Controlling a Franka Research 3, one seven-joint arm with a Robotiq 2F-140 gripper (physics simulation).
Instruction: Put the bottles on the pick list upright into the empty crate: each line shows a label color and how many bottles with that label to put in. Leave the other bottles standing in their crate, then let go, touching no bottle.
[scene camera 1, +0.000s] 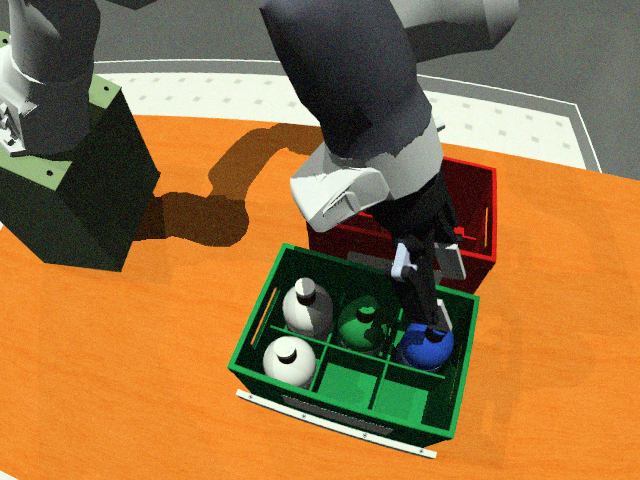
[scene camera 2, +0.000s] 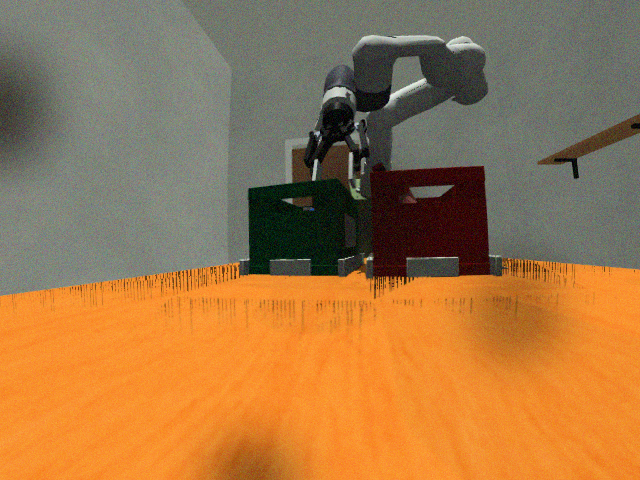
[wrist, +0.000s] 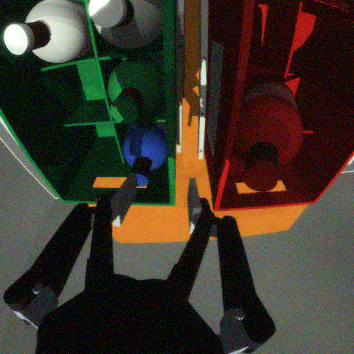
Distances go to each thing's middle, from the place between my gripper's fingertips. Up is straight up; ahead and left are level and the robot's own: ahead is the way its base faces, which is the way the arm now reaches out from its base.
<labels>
Now: the blue bottle (scene camera 1: 426, 349) 8 cm below my hand and 3 cm to the right of it. Round my hand: green bottle (scene camera 1: 363, 324) (10 cm behind, 8 cm below, 3 cm to the right).
</labels>
